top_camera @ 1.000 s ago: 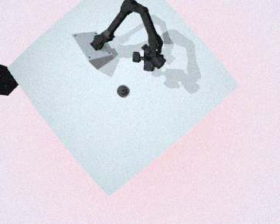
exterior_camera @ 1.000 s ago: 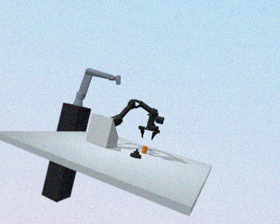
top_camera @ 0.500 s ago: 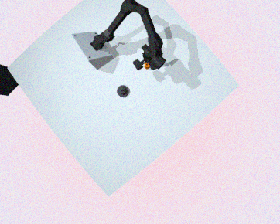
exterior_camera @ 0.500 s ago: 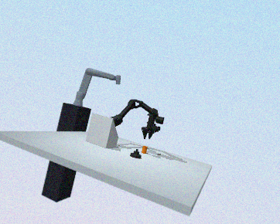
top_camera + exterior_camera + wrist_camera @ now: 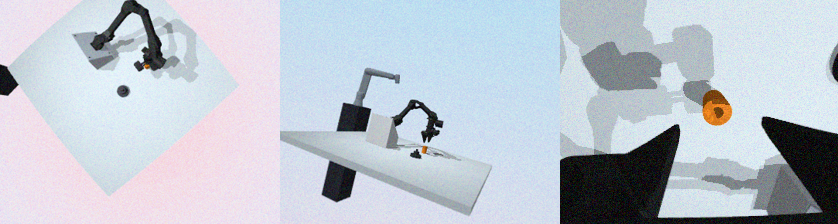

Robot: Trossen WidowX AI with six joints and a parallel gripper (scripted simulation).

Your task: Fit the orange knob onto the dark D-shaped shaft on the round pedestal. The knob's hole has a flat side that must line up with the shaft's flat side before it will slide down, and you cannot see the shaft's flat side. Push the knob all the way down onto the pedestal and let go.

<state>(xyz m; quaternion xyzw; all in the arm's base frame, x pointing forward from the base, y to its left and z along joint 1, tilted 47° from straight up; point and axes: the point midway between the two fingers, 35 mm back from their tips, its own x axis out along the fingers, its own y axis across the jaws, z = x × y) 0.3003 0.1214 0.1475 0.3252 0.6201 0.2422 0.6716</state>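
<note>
Right now my gripper tip is 6 cm above the orange knob. The rest, counted from my gripper tip: dark round pedestal: 3 cm ahead, 25 cm to the right, 6 cm below.
</note>
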